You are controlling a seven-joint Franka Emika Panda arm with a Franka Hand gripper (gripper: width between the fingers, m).
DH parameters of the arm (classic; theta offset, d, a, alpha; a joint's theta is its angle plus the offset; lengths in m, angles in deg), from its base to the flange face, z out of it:
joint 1: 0 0.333 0 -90
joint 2: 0 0 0 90
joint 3: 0 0.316 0.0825 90
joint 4: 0 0 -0.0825 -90
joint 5: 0 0.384 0 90
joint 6: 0 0 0.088 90
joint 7: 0 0.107 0 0
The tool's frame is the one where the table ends.
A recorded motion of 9 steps. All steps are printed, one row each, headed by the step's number.
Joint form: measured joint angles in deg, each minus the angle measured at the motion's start. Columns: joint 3, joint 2, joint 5, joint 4, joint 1, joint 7, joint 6.
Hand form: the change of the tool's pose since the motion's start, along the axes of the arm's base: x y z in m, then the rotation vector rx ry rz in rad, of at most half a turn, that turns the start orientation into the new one. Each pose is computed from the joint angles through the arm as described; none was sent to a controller.
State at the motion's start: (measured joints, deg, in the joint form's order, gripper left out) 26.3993 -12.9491 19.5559 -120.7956 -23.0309 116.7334 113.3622
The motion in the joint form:
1: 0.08 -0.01 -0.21 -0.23 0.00 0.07 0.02
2: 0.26 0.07 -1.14 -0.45 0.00 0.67 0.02
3: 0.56 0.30 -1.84 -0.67 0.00 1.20 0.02
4: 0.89 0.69 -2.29 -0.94 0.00 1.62 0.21
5: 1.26 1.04 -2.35 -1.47 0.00 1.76 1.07
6: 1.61 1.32 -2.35 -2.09 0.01 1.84 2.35
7: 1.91 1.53 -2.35 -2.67 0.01 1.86 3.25
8: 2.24 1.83 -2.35 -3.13 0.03 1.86 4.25
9: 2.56 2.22 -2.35 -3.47 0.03 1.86 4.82
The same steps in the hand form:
1: -0.0006 0.0003 -0.0020 -0.0039 0.0038 0.0009
2: -0.0012 0.0006 -0.0048 -0.0188 0.0111 -0.0013
3: -0.0014 0.0021 -0.0089 -0.0294 0.0206 -0.0014
4: -0.0011 0.0038 -0.0142 -0.0352 0.0299 -0.0013
5: -0.0005 0.0059 -0.0203 -0.0362 0.0309 -0.0006
6: 0.0004 0.0078 -0.0259 -0.0370 0.0250 -0.0010
7: 0.0005 0.0093 -0.0311 -0.0379 0.0234 -0.0001
8: 0.0012 0.0114 -0.0359 -0.0382 0.0194 0.0019
9: 0.0016 0.0133 -0.0411 -0.0374 0.0221 0.0051

